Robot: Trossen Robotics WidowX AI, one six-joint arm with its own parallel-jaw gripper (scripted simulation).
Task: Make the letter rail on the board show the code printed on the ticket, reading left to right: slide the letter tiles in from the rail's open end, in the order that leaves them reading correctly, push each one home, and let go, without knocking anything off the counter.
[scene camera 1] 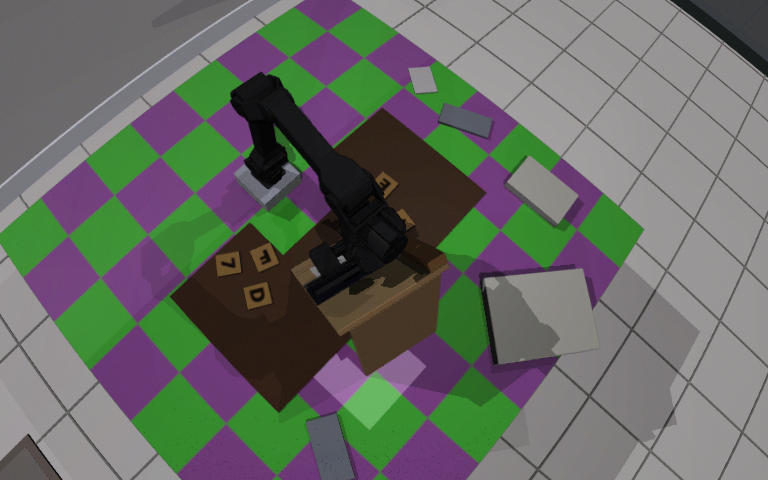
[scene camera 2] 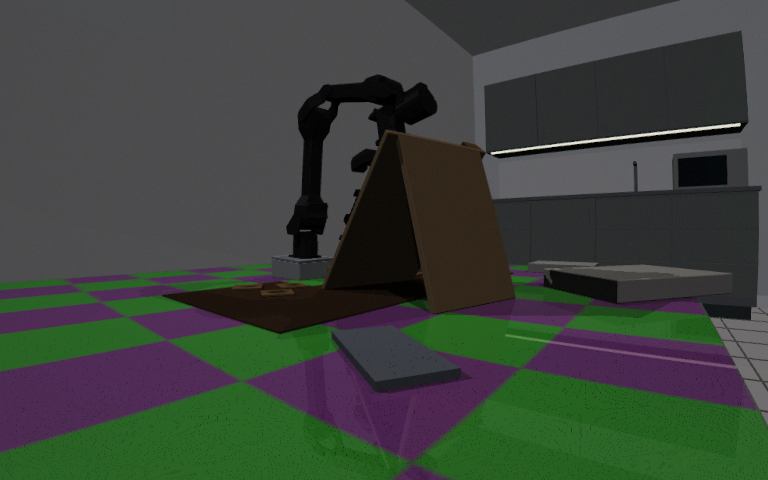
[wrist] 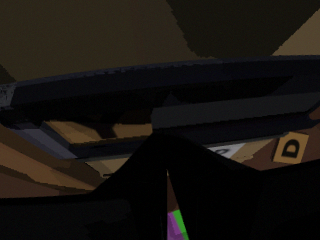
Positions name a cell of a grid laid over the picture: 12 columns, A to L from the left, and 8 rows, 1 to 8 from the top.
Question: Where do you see a brown mat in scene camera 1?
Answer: E6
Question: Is my gripper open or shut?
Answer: Shut.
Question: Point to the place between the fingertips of my gripper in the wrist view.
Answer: G5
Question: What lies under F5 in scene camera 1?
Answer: My gripper.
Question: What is my gripper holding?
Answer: Nothing.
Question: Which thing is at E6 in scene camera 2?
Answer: A brown mat.
